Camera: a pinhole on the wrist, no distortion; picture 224 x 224 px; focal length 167.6 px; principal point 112.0 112.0 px. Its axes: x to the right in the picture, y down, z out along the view. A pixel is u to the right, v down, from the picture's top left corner.
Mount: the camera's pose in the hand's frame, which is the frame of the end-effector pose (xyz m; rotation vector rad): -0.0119 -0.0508 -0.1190 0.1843 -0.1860 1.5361
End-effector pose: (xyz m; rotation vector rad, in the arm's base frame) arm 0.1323 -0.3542 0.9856 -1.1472 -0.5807 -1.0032
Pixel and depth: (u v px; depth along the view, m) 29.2 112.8 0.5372
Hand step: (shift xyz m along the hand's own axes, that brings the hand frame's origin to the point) -0.0237 -0.4346 0.3410
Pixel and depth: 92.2 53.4 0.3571
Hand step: 0.1103 -0.1788 0.2180
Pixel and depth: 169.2 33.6 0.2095
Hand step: 0.0871 -0.0330 0.1012
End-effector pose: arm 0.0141 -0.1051 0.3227 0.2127 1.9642 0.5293
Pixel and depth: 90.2 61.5 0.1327
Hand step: 0.0271 -0.0997 0.0059
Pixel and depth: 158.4 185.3 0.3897
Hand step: -0.1811 -0.0328 0.2855
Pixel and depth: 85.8 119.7 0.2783
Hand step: -0.0270 -0.1580 0.1414
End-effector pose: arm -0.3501 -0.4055 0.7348 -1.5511 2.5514 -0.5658
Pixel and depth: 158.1 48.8 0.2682
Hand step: 0.0900 -0.0447 0.1588
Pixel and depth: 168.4 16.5 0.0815
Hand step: 0.0349 -0.0445 -0.0334
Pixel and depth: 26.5 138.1 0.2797
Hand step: -0.0604 -0.2539 0.1195
